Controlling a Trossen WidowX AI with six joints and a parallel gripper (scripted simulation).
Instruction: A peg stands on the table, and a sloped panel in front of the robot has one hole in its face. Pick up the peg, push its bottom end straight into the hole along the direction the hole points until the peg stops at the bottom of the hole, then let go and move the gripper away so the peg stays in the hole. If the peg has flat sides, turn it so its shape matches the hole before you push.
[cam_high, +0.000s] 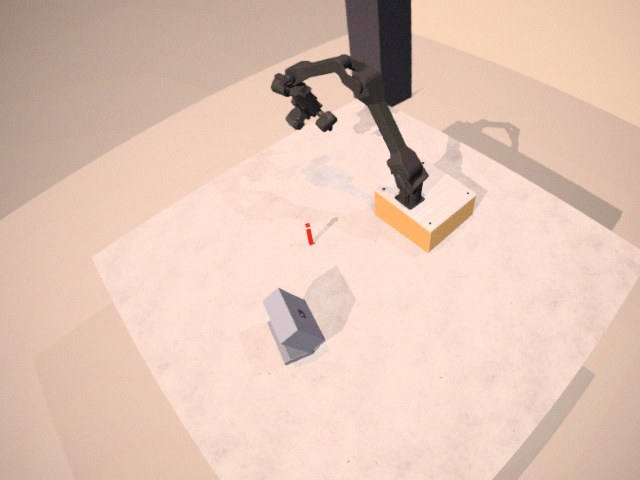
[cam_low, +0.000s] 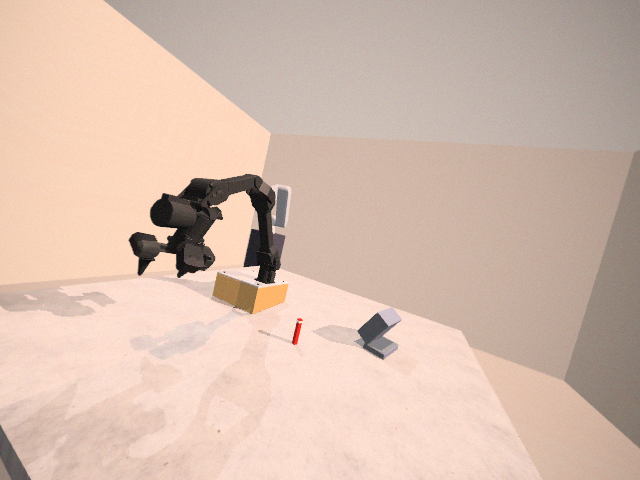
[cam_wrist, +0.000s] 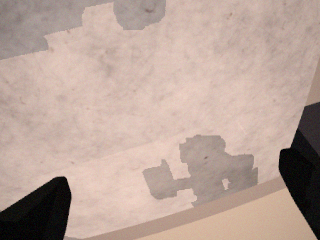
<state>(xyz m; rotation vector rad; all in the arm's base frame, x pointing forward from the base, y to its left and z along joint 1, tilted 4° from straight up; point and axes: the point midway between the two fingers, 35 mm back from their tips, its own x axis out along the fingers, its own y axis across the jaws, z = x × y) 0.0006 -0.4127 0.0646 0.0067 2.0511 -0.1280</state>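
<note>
My gripper tip is now 280 mm short of the red peg, 270 mm to the right of it and 100 mm above it. From my gripper tip the other things lie so: grey sloped panel 500 mm ahead, 490 mm to the left, 80 mm below.
</note>
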